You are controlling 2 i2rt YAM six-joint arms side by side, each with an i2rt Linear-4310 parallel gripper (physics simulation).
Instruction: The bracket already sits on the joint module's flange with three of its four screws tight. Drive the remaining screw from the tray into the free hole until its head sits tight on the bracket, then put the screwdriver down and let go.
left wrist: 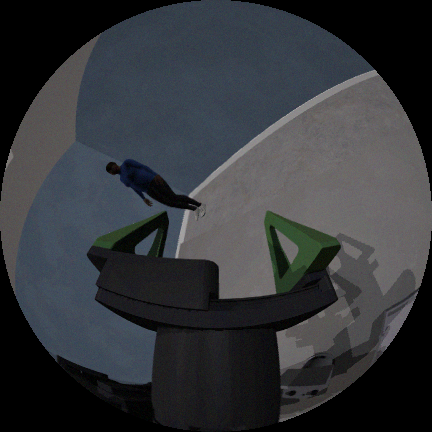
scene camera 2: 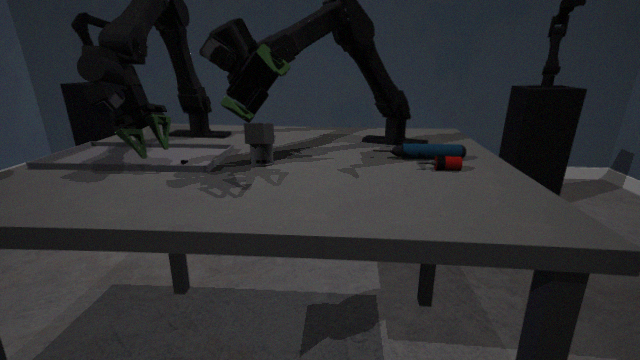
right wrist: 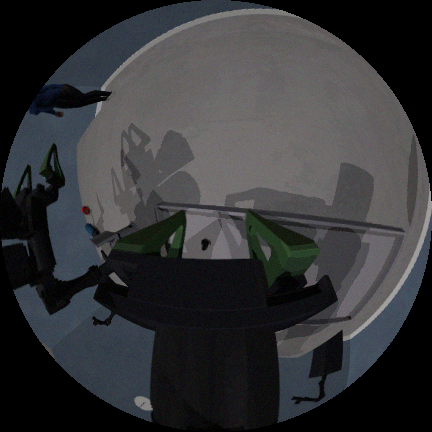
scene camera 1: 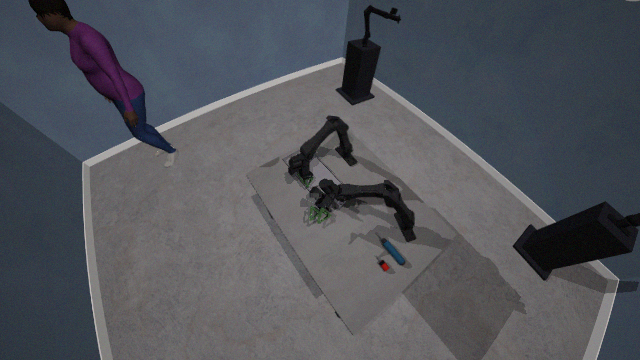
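A small dark screw (scene camera 2: 184,161) (right wrist: 205,244) lies in the shallow tray (scene camera 2: 125,168) (right wrist: 325,223). My right gripper (scene camera 1: 306,181) (scene camera 2: 155,151) (right wrist: 215,215) is partly open and empty, low over the tray; the screw shows between its fingers in the right wrist view. My left gripper (scene camera 1: 319,216) (scene camera 2: 268,95) (left wrist: 216,215) is wide open and empty, tilted above the joint module. The grey bracket (scene camera 2: 259,133) (left wrist: 310,377) sits on top of the joint module (scene camera 2: 261,155); which hole is free cannot be told. A blue screwdriver (scene camera 1: 393,252) (scene camera 2: 433,151) lies on the table.
A short red screwdriver (scene camera 1: 384,265) (scene camera 2: 448,163) lies beside the blue one, at the right of the table (scene camera 2: 320,210) in scene camera 2. The joint module stands between the tray and the screwdrivers. A person (scene camera 1: 102,65) (left wrist: 145,182) stands away from the table.
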